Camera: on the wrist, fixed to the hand. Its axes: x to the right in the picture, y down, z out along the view.
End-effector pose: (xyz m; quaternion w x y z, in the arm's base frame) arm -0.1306 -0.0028 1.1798 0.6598 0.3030 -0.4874 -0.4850
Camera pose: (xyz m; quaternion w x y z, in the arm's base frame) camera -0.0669 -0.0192 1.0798 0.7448 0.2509 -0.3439 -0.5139
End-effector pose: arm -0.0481 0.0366 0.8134 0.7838 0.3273 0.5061 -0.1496
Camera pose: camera -0.1615 0.0456 0.7761 0.7675 0.2268 0.5984 -0.0379
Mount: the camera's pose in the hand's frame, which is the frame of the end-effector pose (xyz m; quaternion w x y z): -0.0161 -0.0710 -0.0950 0.9843 -0.1438 0.1021 0.0040
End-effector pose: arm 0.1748 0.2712 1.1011 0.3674 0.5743 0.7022 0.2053
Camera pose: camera 0.0580 0.2503 1.1165 0.3717 0.4943 0.6969 0.3632
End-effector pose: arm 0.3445 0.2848 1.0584 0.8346 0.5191 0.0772 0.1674
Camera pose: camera 0.3149 0.3301 0.9517 0.8876 0.3742 0.1351 0.2322
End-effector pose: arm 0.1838 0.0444 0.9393 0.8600 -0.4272 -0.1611 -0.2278
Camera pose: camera 0.1404 -0.0660 0.9233 0.8025 -0.5216 -0.0363 -0.2876
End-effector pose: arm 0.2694 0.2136 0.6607 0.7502 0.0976 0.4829 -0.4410
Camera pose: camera 0.1527 0.2351 0.6447 0.7049 0.0351 0.6150 -0.3517
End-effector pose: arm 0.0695 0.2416 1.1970 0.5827 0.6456 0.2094 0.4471
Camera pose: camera 0.0010 0.2991 1.1174 0.6432 0.5068 0.1987 0.5384
